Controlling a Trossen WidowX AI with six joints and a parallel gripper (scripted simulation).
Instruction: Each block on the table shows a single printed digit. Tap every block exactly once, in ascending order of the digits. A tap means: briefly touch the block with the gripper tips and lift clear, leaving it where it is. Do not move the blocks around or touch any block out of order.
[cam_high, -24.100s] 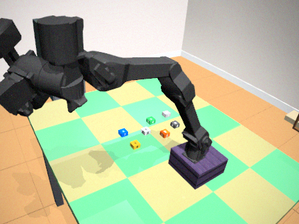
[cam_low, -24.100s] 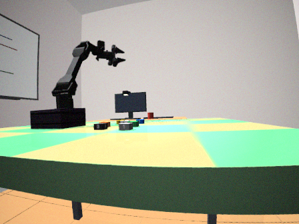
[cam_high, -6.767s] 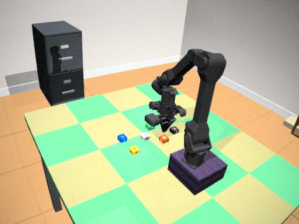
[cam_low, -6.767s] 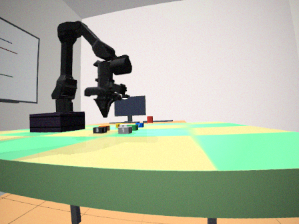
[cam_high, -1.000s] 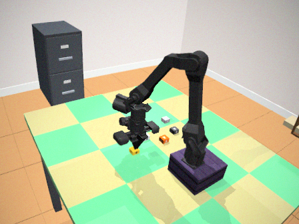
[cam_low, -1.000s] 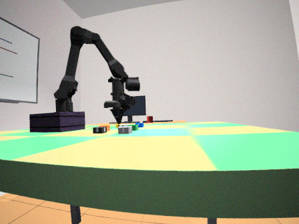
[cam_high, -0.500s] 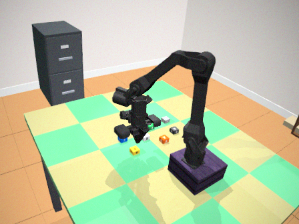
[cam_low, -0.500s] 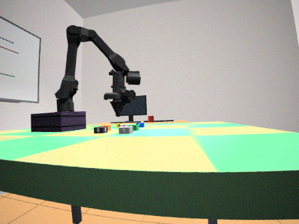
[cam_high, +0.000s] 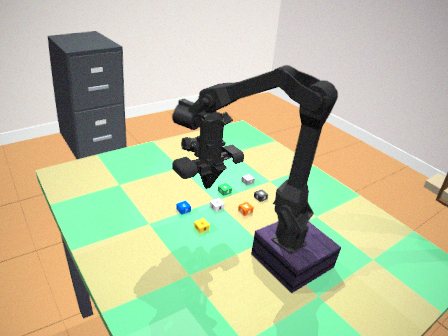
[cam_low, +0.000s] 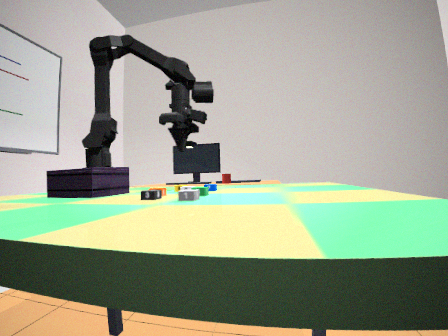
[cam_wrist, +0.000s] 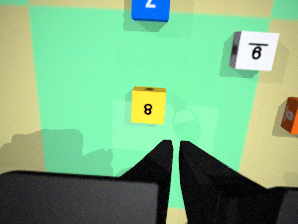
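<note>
My gripper tip is 11 cm above the white block, 8 cm to the left of it and 4 cm short of it. The rest, counted from my gripper tip: yellow block: 11 cm below, 2 cm to the left, 1 cm behind; then orange block: 14 cm to the right, 11 cm below, 3 cm behind; then blue block: 11 cm below, 8 cm ahead, 1 cm to the left.
</note>
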